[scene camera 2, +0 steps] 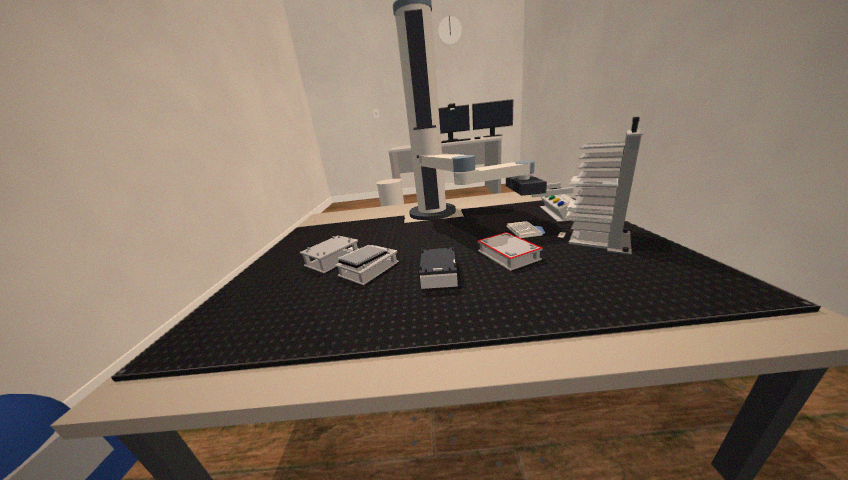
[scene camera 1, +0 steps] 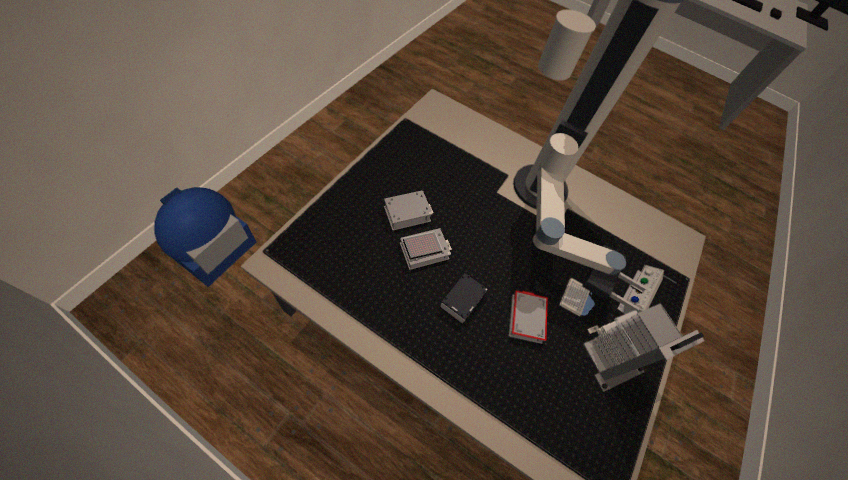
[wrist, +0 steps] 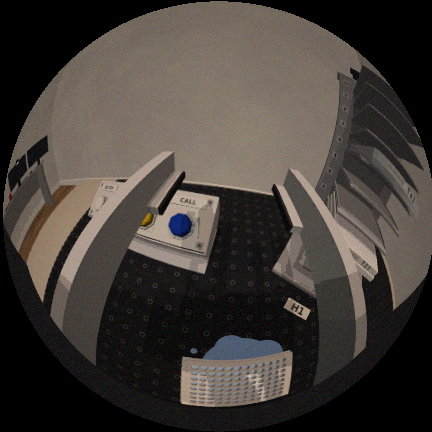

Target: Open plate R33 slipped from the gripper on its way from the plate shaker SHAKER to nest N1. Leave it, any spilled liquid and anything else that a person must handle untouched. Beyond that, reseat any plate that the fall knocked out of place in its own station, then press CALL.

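My gripper is shut to its narrow stance with nothing between its fingers, above the button panel. In the wrist view, one fingertip overlaps the panel beside the blue CALL button and partly hides a yellow button. Plate R33 lies on the mat, with blue liquid at its edge. A plate with reddish wells sits on a pale nest; its exact seating is unclear.
The plate rack has an upright post and holds plate T42 in an upper slot. Label H1 lies before it. A red-rimmed station, a dark-topped station and a bare pale nest stand on the mat.
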